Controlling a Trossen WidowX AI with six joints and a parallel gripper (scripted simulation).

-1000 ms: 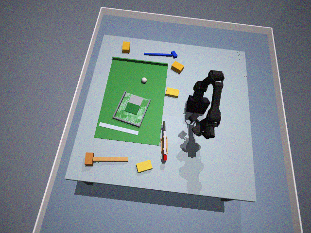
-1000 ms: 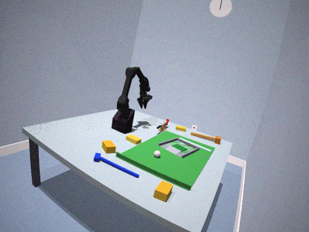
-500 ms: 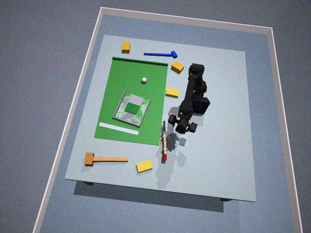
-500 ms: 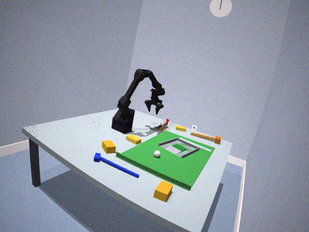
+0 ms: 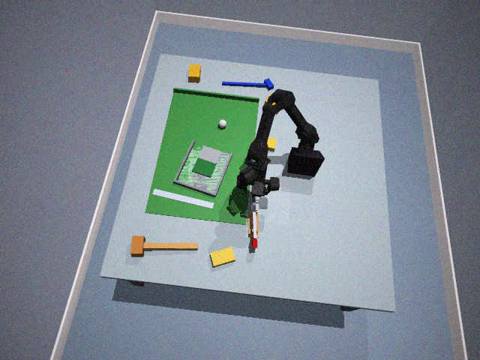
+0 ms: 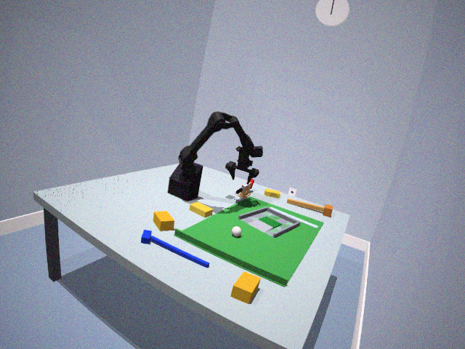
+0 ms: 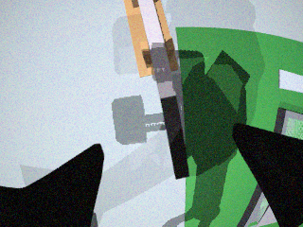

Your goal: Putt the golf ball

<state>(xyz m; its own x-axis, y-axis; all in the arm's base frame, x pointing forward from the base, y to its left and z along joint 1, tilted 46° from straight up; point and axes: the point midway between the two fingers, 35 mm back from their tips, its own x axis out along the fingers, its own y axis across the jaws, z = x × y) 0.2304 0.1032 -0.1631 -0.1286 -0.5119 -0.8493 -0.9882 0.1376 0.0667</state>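
The small wooden rack lies 1 cm ahead of my gripper tip, 12 cm to the left of it and 8 cm below it. From my gripper tip the other things lie so: white golf ball (16 cm ahead, 44 cm to the right, 8 cm below); then blue putter (2 cm ahead, 72 cm to the right, 9 cm below).
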